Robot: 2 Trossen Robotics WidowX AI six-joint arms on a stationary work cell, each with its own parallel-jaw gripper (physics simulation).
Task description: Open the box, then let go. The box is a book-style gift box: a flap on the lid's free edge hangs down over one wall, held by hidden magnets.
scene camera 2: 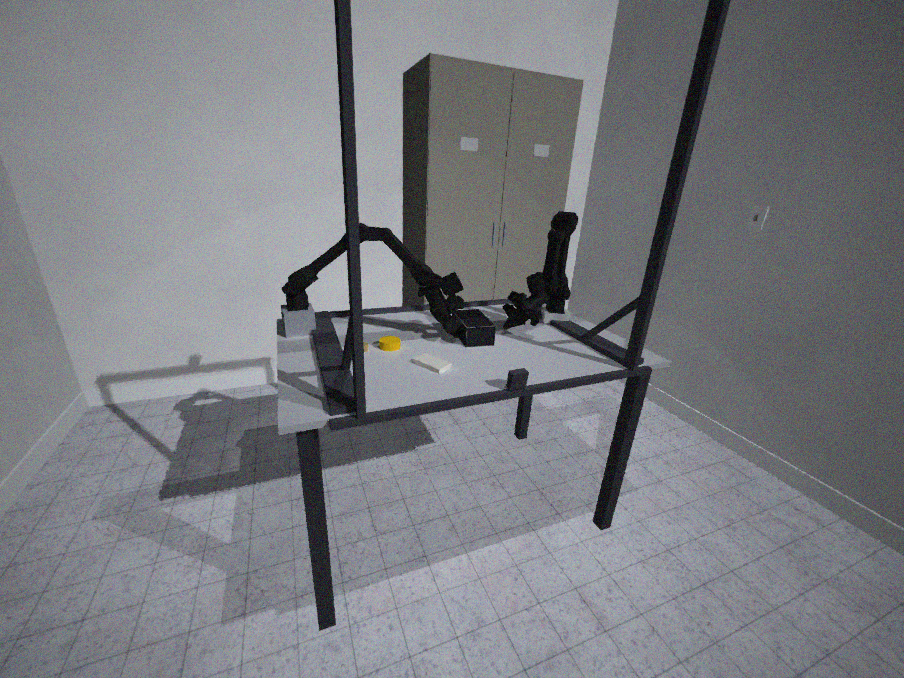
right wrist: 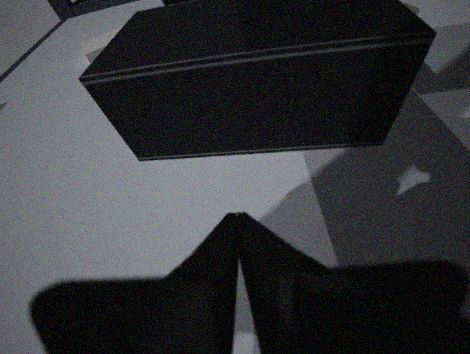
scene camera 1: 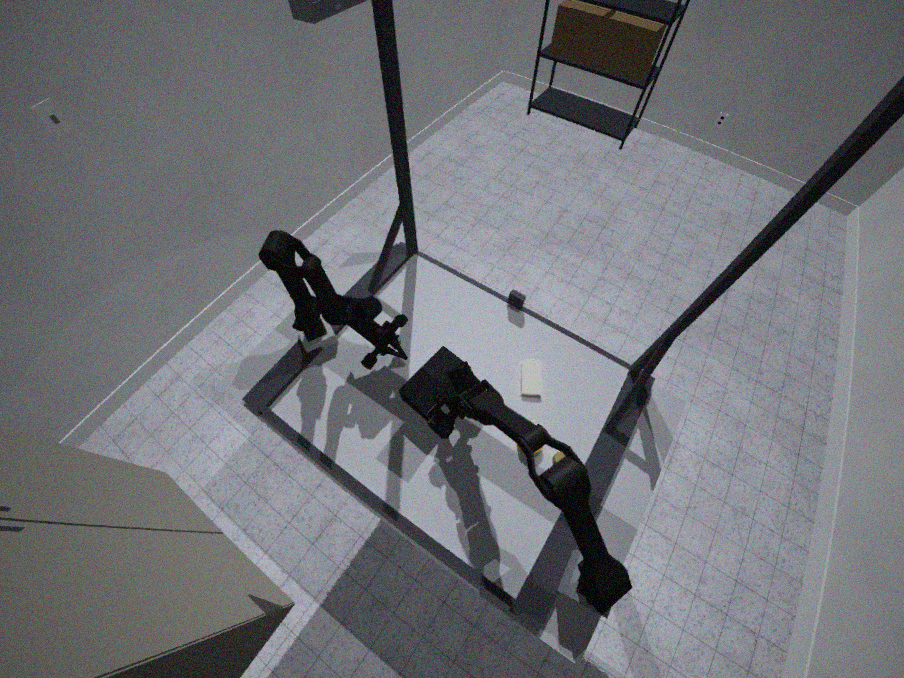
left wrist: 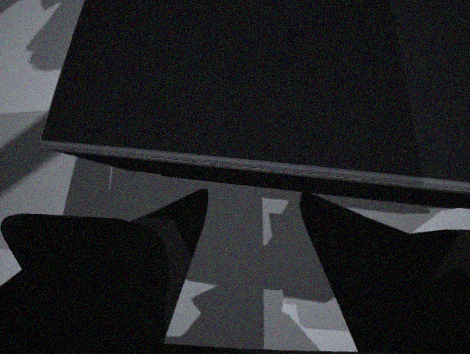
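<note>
The black box stands on the table, its lid lying flat and shut. Thin pale lines run along its upper edge in the right wrist view. Which wall carries the flap is hard to tell in the dark. My left gripper is open and empty, its fingertips close to the near edge of the box; whether they touch it is unclear. My right gripper is shut and empty, apart from the box and facing its opposite long wall across a short stretch of table.
A cream block lies on the table. A yellow disc and a small tan piece are near the left arm. A small dark block sits on the table's edge. Dark frame posts rise at its corners.
</note>
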